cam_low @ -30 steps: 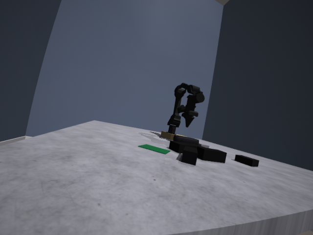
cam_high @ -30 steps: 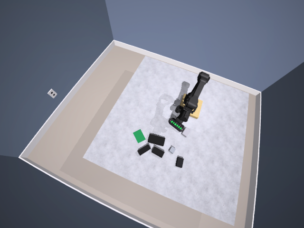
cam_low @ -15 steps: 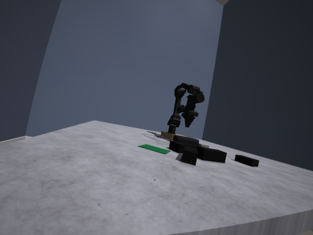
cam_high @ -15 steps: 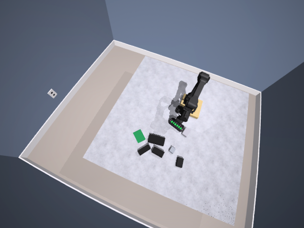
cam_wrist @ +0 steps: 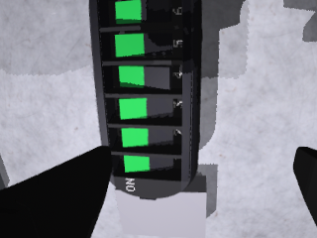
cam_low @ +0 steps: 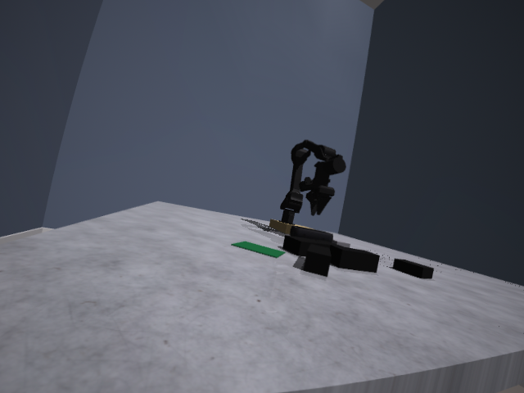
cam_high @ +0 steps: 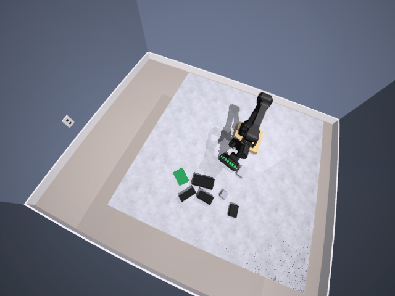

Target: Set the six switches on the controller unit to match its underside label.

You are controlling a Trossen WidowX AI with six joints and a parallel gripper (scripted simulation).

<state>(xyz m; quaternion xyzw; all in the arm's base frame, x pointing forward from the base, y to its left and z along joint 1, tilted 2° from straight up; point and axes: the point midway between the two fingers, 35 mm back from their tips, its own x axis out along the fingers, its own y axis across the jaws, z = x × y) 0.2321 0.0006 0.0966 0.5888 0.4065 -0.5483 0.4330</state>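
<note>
Right now my gripper tip is 90 mm to the right of the light grey block, 90 mm above it and 60 mm short of it. Also, from my gripper tip: small grey cube 260 mm ahead, 90 mm below, 20 mm to the left; then flat green plate 290 mm to the right, 260 mm ahead, 100 mm below.
</note>
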